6 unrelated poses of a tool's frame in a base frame.
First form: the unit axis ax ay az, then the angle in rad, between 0 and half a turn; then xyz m.
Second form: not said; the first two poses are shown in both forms.
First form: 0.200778 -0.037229 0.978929 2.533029 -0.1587 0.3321 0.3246
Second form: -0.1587 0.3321 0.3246 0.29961 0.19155 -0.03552 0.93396
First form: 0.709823 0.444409 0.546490 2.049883 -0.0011 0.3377 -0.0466
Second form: -0.0011 0.3377 -0.0466 0.51915 0.60667 0.37983 0.46708
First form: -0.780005 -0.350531 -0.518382 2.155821 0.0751 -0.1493 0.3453
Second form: 0.0751 -0.1493 0.3453 0.47317 -0.68716 -0.30881 -0.45668
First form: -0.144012 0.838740 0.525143 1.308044 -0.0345 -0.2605 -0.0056
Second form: -0.0345 -0.2605 -0.0056 0.79364 -0.08761 0.51028 0.31949
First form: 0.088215 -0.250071 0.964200 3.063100 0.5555 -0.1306 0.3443
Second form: 0.5555 -0.1306 0.3443 0.03924 0.08815 -0.24988 0.96346
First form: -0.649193 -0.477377 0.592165 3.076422 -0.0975 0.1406 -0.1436
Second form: -0.0975 0.1406 -0.1436 0.03258 -0.64885 -0.47712 0.59185
